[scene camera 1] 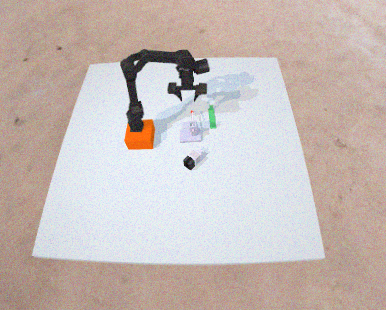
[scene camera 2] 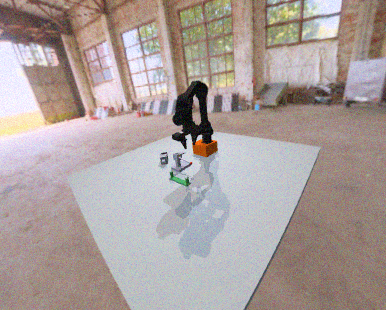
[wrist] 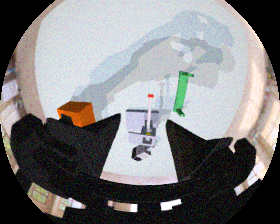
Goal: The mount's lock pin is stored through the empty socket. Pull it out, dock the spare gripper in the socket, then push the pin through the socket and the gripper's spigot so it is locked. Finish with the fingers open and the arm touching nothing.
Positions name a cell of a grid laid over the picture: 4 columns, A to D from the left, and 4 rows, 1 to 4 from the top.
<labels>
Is my gripper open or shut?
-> Open.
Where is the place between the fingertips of my gripper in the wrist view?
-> C3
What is my gripper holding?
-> Nothing.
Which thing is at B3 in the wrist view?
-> A mount.
</labels>
